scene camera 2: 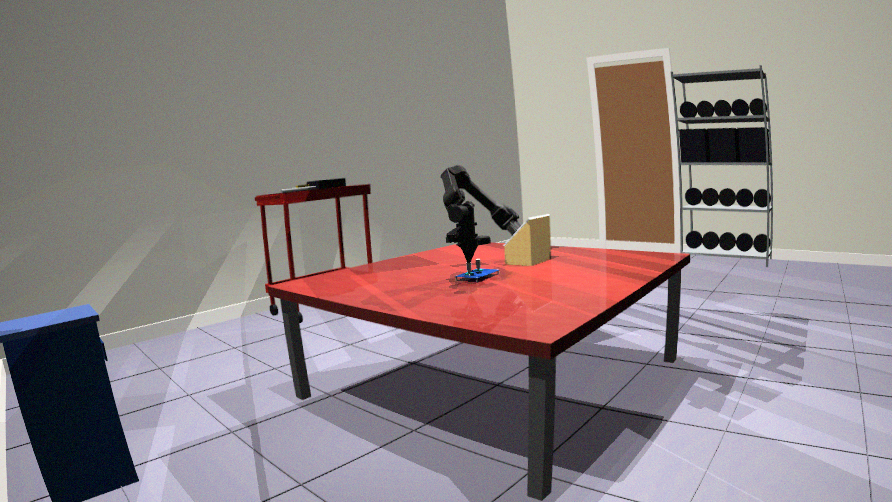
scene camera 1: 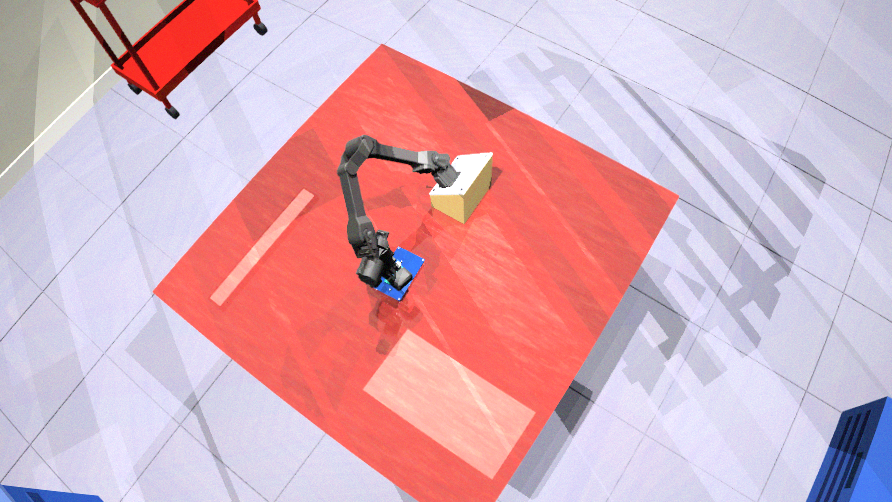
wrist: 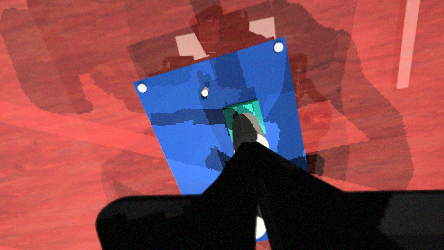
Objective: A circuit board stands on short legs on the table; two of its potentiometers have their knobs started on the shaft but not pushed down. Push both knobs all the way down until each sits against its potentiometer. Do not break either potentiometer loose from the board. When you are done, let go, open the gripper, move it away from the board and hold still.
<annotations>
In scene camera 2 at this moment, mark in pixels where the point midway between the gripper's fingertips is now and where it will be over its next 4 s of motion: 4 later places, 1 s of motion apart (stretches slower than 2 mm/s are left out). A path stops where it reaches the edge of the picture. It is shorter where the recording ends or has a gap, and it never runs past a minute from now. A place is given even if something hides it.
My gripper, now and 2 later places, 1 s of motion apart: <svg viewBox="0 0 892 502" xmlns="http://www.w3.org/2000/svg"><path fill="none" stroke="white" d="M468 262L469 258L496 245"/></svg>
</annotations>
